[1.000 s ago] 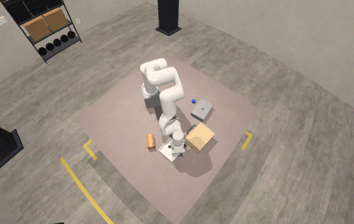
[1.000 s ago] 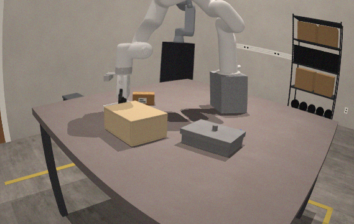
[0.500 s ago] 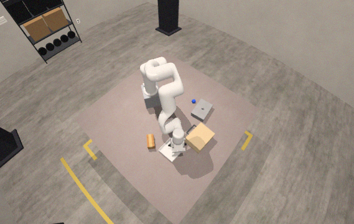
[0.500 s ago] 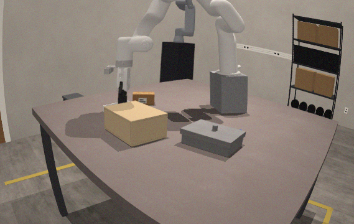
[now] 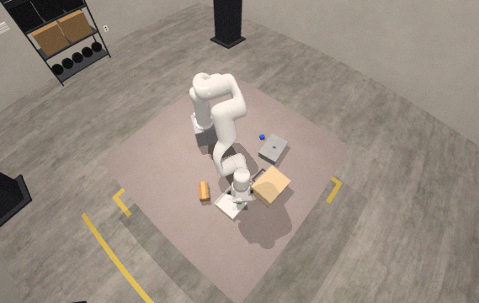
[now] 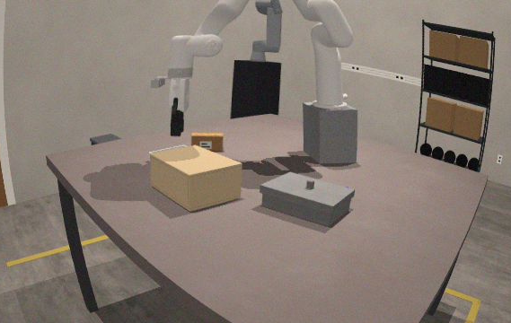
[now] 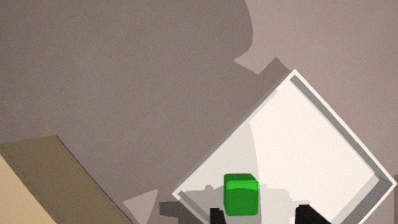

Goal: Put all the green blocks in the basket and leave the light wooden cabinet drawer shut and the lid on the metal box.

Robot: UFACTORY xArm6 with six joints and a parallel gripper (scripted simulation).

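Right now my hand is 70 mm past the grey metal lid, 430 mm to the right of it and 70 mm above it. From my hand the other things lie so: white basket 30 mm behind, 30 mm to the right, 110 mm below; then metal box 70 mm behind, 430 mm to the left, 100 mm below; then light wooden cabinet 70 mm ahead, 190 mm to the left, 80 mm below.
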